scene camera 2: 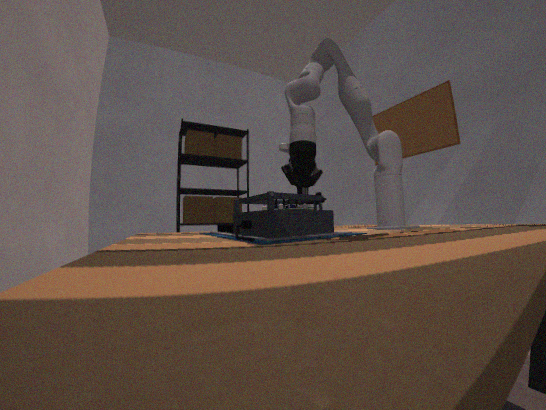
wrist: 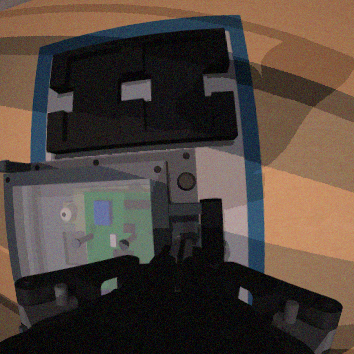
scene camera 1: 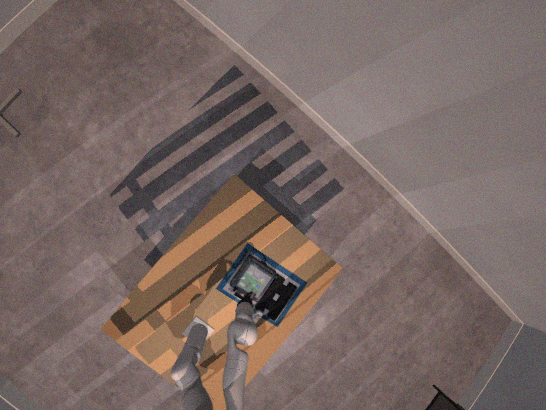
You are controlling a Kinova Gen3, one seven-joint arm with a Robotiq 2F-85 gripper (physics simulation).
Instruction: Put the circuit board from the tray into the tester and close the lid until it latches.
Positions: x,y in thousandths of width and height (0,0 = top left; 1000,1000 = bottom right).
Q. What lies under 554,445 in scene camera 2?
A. My gripper.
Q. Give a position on a tester lid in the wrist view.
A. At 182,614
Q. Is my gripper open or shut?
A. Shut.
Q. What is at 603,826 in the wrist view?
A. My gripper.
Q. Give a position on a tester lid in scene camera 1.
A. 466,679
